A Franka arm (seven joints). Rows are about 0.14 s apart.
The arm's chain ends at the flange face. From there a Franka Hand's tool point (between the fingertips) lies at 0.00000 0.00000 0.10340 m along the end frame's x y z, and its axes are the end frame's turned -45 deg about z.
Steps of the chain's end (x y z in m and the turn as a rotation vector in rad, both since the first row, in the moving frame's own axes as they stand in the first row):
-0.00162 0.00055 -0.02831 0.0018 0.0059 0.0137
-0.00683 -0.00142 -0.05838 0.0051 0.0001 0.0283
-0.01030 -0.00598 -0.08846 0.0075 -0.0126 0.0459
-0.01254 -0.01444 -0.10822 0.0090 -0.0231 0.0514
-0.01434 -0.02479 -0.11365 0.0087 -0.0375 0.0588
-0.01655 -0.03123 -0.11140 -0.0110 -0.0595 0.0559
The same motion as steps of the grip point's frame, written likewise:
-0.00097 -0.00045 -0.02831 -0.0029 0.0054 0.0137
-0.00344 -0.00619 -0.05838 0.0035 0.0037 0.0283
-0.00339 -0.01299 -0.08847 0.0142 -0.0036 0.0459
0.00037 -0.02145 -0.10825 0.0227 -0.0100 0.0514
0.00538 -0.03111 -0.11373 0.0327 -0.0204 0.0588
0.00533 -0.03747 -0.11159 0.0343 -0.0499 0.0559

